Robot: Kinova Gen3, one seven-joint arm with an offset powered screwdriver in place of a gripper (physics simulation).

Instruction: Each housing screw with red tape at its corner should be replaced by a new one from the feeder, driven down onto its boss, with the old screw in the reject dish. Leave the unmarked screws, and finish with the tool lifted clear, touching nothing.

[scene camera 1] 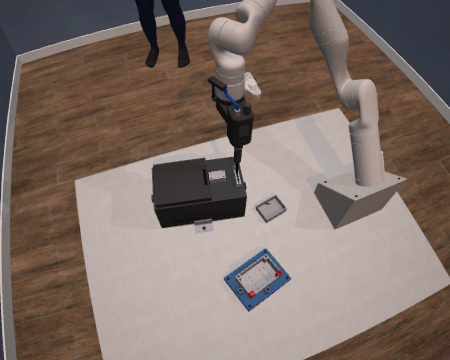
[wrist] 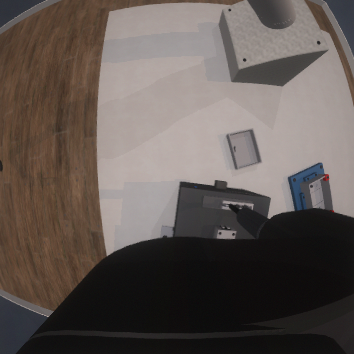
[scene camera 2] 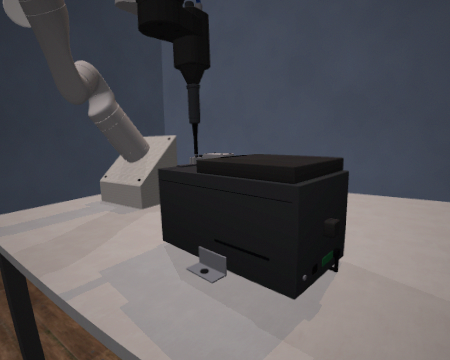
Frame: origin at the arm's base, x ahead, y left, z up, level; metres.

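Seen in the pictures: hand, its tool point: (scene camera 1: 236,173) (wrist: 230,206) (scene camera 2: 196,156); arm's base, origin of its link: (scene camera 1: 369,181) (wrist: 276,14) (scene camera 2: 138,152).
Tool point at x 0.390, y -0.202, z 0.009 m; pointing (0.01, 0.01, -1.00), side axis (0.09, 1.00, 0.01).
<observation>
Offsets run from my tool point to a thing's top centre. "pt": to the spot under its first point.
My screwdriver {0.000 m left, 0.001 m back, 0.065 m up} (scene camera 1: 237,172) (scene camera 2: 196,155) (wrist: 230,205) points down, its bit tip at the pale screw slot on top of the black feeder {0.031 m right, 0.120 m ahead, 0.007 m up} (scene camera 1: 182,182) (scene camera 2: 225,215) (wrist: 192,215). Whether the tip touches or holds a screw is too small to tell. The pale housing {0.296 m left, 0.060 m ahead, 0.108 m down} (scene camera 1: 258,276) (wrist: 320,192) sits on a blue fixture plate {0.296 m left, 0.060 m ahead, 0.149 m down} (scene camera 1: 277,284) (wrist: 297,192). Red tape {0.317 m left, 0.001 m ahead, 0.105 m down} (scene camera 1: 279,273) (wrist: 326,177) marks one corner and more red tape {0.339 m left, 0.105 m ahead, 0.109 m down} (scene camera 1: 252,294) the opposite one; the screws there are unclear. The grey reject dish {0.092 m left, 0.095 m back, 0.143 m down} (scene camera 1: 272,210) (wrist: 246,150) has a small dark thing in it.
The arm's grey wedge base (scene camera 1: 345,200) (scene camera 2: 125,192) (wrist: 260,70) stands beyond the dish. A small metal bracket (scene camera 1: 203,226) (scene camera 2: 207,271) sits at the feeder's side. The feeder's raised lid {pt 0.059 m right, 0.158 m ahead, 0.002 m up} (scene camera 1: 182,175) (scene camera 2: 280,162) is beside the slot. A person's legs (scene camera 1: 165,30) show behind the table.
</observation>
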